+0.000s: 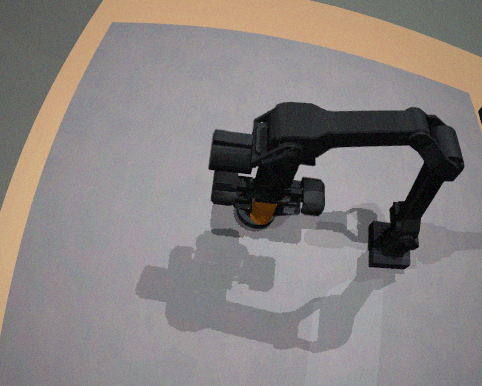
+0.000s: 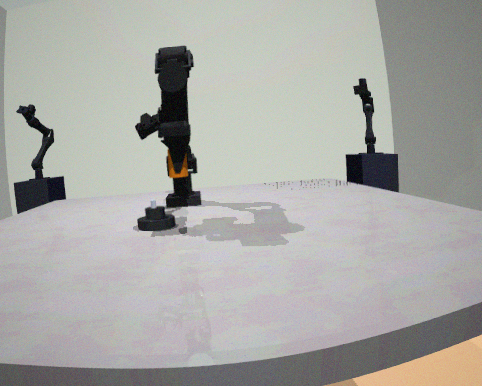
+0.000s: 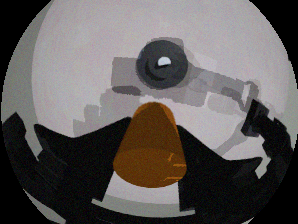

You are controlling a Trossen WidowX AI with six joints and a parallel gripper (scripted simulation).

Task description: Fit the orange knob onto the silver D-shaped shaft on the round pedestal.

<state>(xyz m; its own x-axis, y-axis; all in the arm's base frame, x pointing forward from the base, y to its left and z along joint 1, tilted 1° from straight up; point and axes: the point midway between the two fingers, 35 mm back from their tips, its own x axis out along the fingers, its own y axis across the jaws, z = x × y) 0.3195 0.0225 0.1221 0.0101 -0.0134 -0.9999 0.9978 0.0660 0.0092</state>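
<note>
Right now the dark round pedestal is 80 mm below my gripper tip and 60 mm to the right of it. From my gripper tip the other things lie so: orange knob 30 mm above.
</note>
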